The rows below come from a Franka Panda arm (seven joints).
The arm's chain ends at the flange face. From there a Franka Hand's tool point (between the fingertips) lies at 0.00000 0.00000 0.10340 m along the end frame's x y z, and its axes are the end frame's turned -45 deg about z.
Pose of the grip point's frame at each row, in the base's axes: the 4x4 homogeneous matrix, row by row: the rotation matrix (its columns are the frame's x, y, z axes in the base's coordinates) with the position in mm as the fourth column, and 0 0 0 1 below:
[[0.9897 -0.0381 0.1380 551.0], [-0.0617 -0.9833 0.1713 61.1], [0.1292 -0.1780 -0.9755 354.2], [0 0 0 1]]
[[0.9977 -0.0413 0.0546 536.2], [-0.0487 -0.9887 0.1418 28.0], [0.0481 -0.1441 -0.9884 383.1], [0 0 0 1]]
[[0.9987 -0.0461 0.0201 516.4], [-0.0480 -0.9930 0.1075 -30.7], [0.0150 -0.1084 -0.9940 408.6], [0 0 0 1]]
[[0.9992 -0.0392 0.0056 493.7], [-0.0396 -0.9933 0.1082 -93.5], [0.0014 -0.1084 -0.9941 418.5], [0 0 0 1]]
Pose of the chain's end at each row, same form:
[[0.6729 -0.7268 0.1380 536.7], [-0.7389 -0.6517 0.1713 43.4], [-0.0345 -0.2172 -0.9755 455.1], [0 0 0 1]]
[[0.6763 -0.7347 0.0546 530.6], [-0.7336 -0.6647 0.1418 13.3], [-0.0679 -0.1359 -0.9884 485.3], [0 0 0 1]]
[[0.6736 -0.7388 0.0201 514.3], [-0.7361 -0.6682 0.1075 -41.8], [-0.0660 -0.0873 -0.9940 511.4], [0 0 0 1]]
[[0.6788 -0.7343 0.0056 493.1], [-0.7304 -0.6744 0.1082 -104.7], [-0.0757 -0.0776 -0.9941 521.3], [0 0 0 1]]

